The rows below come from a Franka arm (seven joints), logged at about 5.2 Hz.
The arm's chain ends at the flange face. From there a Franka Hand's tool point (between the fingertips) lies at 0.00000 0.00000 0.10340 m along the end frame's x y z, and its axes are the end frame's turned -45 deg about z.
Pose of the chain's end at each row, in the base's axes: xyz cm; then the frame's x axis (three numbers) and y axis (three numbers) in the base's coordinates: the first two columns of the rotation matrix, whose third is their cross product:
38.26, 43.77, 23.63, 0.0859, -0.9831, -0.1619, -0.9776, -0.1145, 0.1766
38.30, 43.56, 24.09, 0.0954, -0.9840, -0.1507, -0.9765, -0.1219, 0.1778
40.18, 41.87, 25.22, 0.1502, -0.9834, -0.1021, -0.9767, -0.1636, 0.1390
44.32, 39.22, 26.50, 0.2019, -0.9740, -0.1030, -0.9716, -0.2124, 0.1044
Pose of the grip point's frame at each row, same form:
36.27, 45.25, 13.59, 0.7520, -0.6142, -0.2394, -0.6305, -0.7761, 0.0104
36.30, 44.91, 14.03, 0.7579, -0.6096, -0.2323, -0.6230, -0.7820, 0.0192
38.59, 42.69, 15.03, 0.7968, -0.5797, -0.1705, -0.5844, -0.8111, 0.0261
43.04, 40.04, 16.27, 0.8298, -0.5385, -0.1467, -0.5443, -0.8389, 0.0010

